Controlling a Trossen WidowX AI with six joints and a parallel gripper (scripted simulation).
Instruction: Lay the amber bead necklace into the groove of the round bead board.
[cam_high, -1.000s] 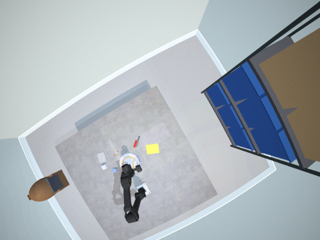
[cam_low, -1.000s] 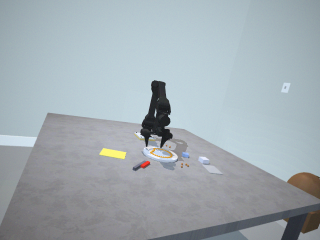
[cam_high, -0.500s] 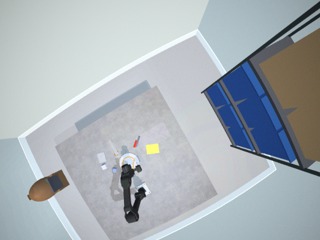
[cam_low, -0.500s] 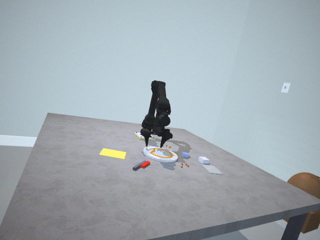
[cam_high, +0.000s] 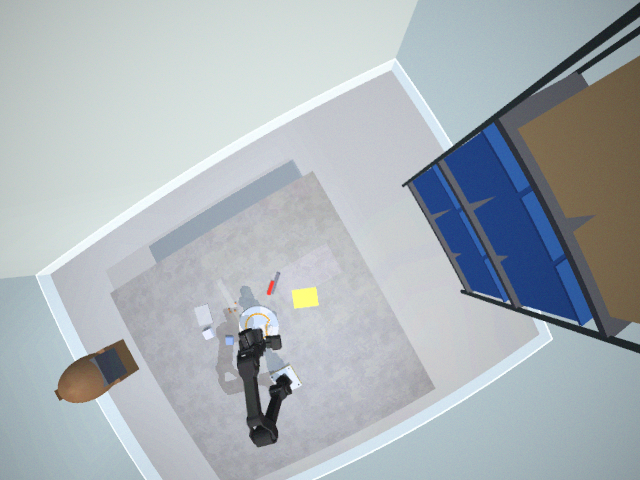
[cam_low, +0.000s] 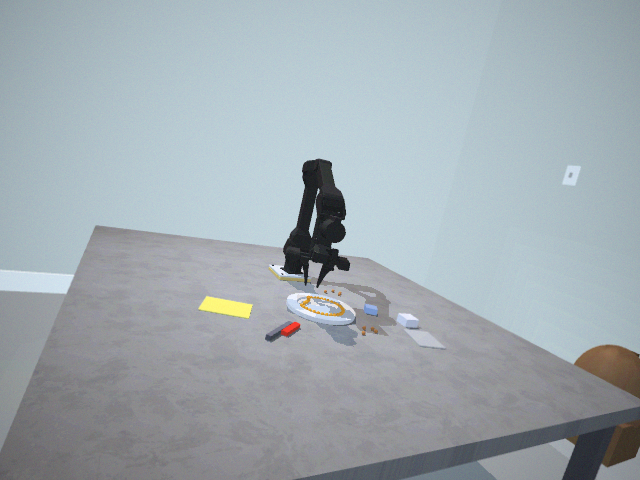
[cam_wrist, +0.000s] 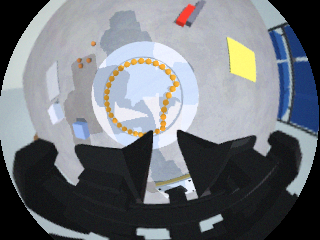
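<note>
Right now the round white bead board is 50 mm ahead of my gripper tip, 10 mm to the left of it and 40 mm below it. Also, from my gripper tip: yellow sheet: 10 mm ahead, 260 mm to the right, 50 mm below; blue block: 90 mm ahead, 180 mm to the left, 40 mm below; grey tool: 160 mm ahead, 180 mm to the right, 40 mm below.
</note>
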